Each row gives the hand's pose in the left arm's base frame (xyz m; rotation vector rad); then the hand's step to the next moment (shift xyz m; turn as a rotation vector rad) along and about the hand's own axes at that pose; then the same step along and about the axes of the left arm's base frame.
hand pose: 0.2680 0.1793 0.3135 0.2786 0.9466 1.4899
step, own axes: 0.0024 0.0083 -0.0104 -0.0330 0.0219 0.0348
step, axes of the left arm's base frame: -0.0134 -0.0008 -0.0017 0.0140 -0.0141 0.0489
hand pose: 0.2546 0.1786 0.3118 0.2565 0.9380 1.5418
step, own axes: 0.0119 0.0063 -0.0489 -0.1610 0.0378 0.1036
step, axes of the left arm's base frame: -0.0389 -0.0086 -0.0314 0.0757 -0.1011 0.1488
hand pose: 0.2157 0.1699 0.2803 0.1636 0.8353 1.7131
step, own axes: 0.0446 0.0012 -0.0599 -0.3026 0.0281 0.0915
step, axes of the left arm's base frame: -0.0462 0.0133 -0.0571 0.1233 -0.2322 0.1778
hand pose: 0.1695 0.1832 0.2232 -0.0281 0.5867 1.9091
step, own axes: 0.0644 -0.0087 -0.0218 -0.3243 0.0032 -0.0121
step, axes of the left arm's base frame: -0.0244 0.0493 -0.0409 0.1283 -0.2862 0.0835
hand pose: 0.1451 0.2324 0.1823 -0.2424 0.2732 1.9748
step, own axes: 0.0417 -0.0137 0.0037 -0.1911 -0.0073 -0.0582
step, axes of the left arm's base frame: -0.0044 0.0427 -0.0098 0.0863 -0.1803 -0.0002
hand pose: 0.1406 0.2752 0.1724 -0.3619 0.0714 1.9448
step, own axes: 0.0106 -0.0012 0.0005 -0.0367 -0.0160 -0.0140
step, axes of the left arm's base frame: -0.0027 0.0100 -0.0024 0.0305 -0.0295 -0.0010
